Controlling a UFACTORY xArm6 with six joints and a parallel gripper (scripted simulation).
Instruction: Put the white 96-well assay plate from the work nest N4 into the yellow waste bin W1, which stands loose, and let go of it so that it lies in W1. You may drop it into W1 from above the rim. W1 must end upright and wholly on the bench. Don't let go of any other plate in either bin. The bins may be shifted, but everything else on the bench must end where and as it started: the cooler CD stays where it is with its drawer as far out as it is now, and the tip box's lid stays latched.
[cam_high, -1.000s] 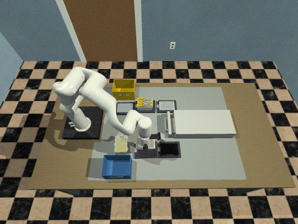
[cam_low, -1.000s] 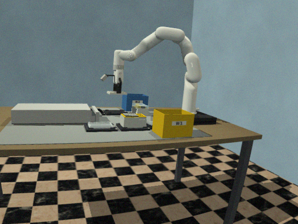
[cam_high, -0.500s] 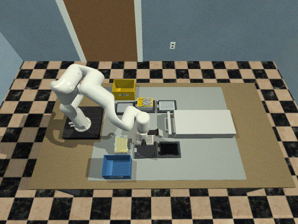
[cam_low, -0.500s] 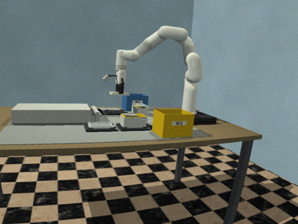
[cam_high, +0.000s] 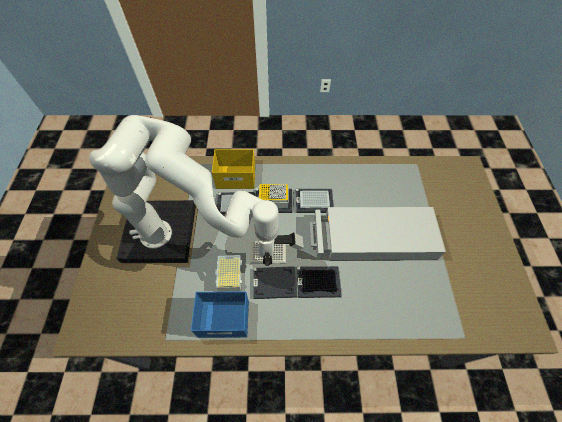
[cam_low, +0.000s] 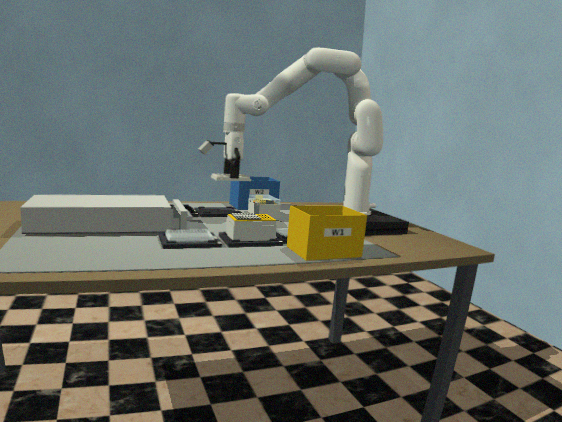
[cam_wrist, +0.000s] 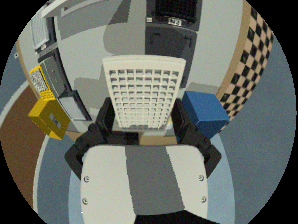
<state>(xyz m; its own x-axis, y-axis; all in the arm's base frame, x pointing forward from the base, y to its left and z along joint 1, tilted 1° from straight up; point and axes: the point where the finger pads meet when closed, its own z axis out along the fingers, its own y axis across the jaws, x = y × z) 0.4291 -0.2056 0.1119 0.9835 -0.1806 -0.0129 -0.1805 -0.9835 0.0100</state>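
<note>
Now: hand 8 cm past the yellow waste bin W1, 47 cm to the right of it and 12 cm above it. The rest, counted from my hand: dark work nest N4 (1 cm ahead, 7 cm to the right, 15 cm below); then white 96-well assay plate (1 cm below); then black plate (18 cm ahead, 10 cm to the right, 14 cm below).
</note>
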